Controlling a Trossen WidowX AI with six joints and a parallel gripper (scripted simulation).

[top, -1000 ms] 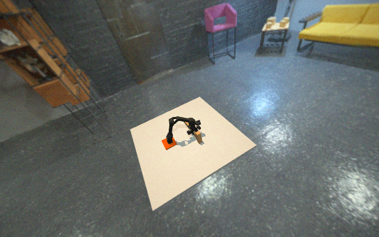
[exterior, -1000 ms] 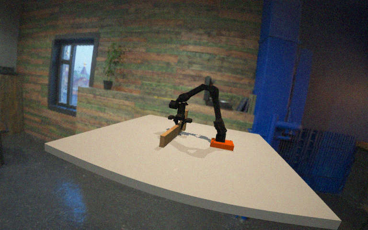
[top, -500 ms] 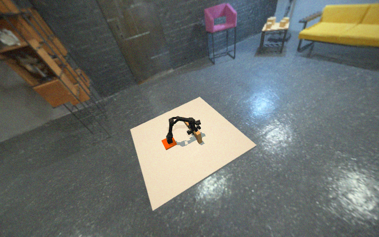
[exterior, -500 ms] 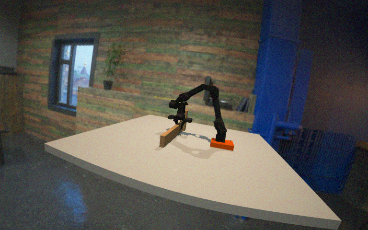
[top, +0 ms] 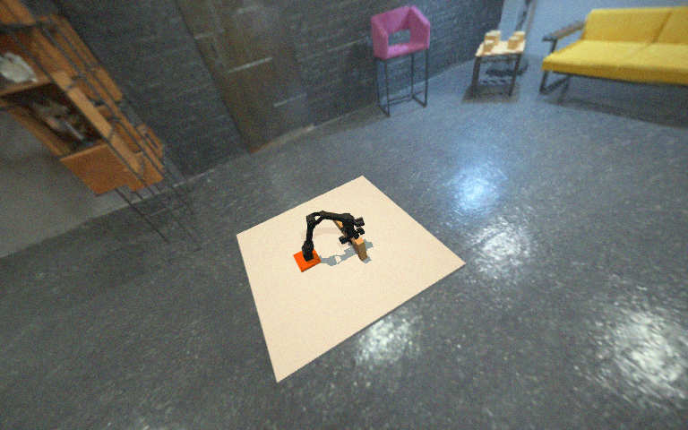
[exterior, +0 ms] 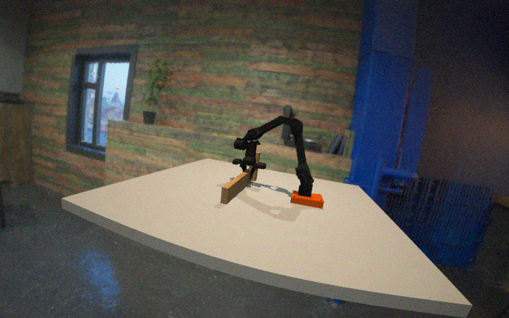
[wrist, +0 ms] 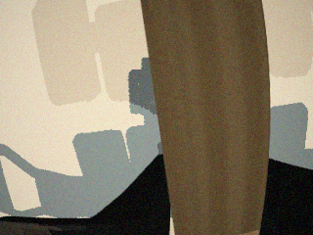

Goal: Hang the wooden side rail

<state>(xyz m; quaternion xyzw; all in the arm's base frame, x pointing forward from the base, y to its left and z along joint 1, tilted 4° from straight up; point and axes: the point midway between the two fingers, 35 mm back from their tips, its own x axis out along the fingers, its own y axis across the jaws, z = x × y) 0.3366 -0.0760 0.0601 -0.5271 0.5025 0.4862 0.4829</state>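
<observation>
The headboard post is 13 cm to the right of my gripper tip and 5 cm above it.
</observation>
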